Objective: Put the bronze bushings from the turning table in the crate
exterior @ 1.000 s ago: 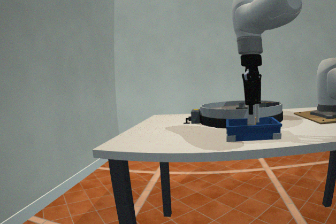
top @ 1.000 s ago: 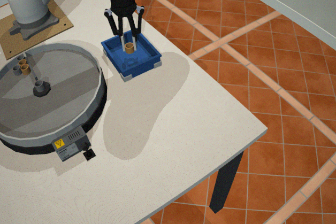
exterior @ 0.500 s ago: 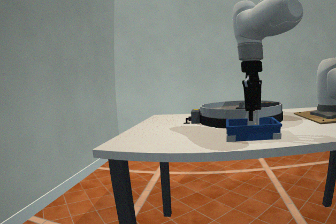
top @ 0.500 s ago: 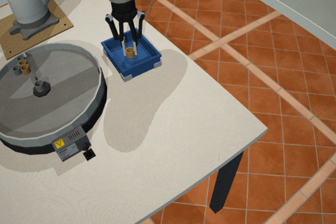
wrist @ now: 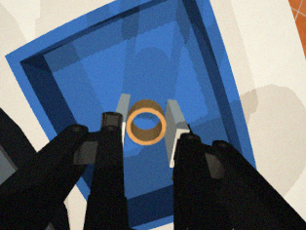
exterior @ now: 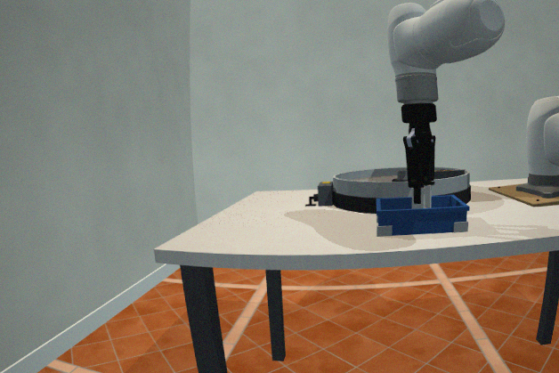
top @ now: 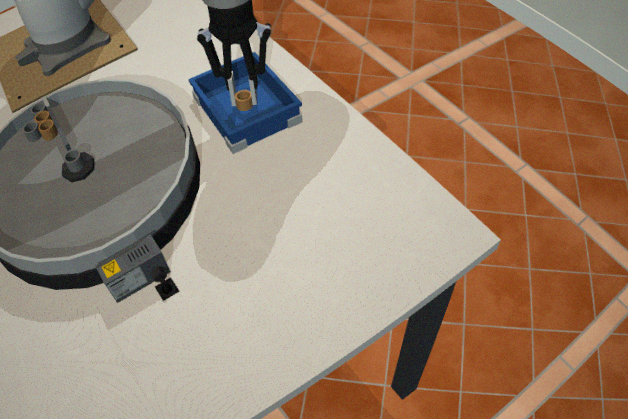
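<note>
Now: hand 3 cm above the crate.
</note>
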